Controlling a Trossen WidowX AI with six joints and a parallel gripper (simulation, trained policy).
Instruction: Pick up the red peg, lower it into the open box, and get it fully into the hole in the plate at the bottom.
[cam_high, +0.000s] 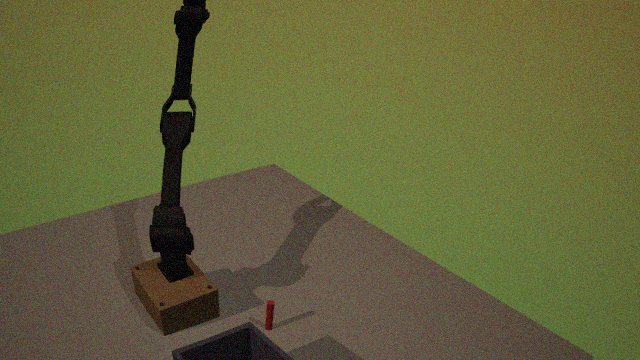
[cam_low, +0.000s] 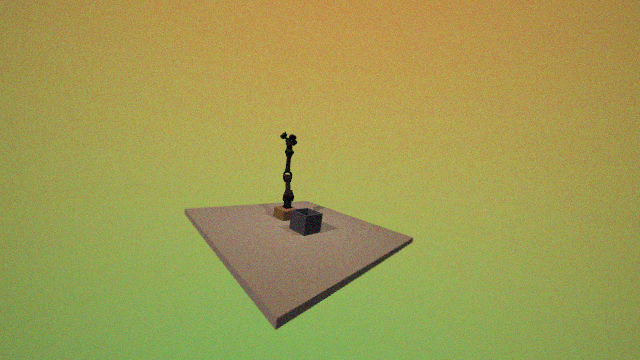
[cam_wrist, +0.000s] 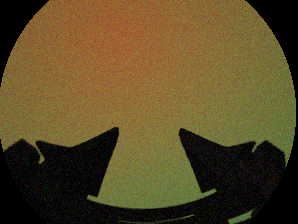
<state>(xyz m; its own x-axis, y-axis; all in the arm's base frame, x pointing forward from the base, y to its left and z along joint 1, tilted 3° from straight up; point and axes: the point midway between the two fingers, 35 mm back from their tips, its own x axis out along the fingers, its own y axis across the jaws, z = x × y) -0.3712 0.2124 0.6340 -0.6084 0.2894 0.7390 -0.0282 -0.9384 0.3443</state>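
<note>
Now: gripper tip 72 cm above the red peg, 55 cm short of it and 7 cm to the left of it. Also, from my gripper tip: grey plate (71 cm below, 70 cm ahead, 26 cm to the right).
</note>
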